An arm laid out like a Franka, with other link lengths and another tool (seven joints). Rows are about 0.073 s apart.
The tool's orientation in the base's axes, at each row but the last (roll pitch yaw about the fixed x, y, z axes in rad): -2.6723, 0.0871, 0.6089; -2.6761, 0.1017, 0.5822; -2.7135, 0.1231, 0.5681; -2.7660, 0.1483, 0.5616; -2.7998, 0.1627, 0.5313; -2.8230, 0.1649, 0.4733; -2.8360, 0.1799, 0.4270
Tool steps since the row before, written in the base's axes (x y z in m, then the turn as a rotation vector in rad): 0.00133, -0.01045, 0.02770, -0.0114, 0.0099, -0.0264; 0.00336, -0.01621, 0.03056, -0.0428, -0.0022, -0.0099; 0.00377, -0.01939, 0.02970, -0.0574, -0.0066, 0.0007; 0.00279, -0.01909, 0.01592, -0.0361, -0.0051, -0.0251; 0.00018, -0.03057, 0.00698, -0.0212, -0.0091, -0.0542; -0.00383, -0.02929, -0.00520, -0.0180, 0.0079, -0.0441; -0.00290, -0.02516, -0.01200, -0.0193, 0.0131, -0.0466
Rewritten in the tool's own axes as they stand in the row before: -0.00728, -0.00396, -0.02845, -0.0014, -0.0010, 0.0304; -0.00918, 0.00038, -0.03352, -0.0358, -0.0133, 0.0219; -0.01085, 0.00485, -0.03363, -0.0516, -0.0207, 0.0157; -0.01007, 0.01106, -0.02005, -0.0292, -0.0030, 0.0331; -0.01626, 0.02344, -0.01301, -0.0138, 0.0164, 0.0549; -0.01568, 0.02557, -0.00013, -0.0050, -0.0002, 0.0480; -0.01070, 0.02495, 0.00696, -0.0036, -0.0045, 0.0518
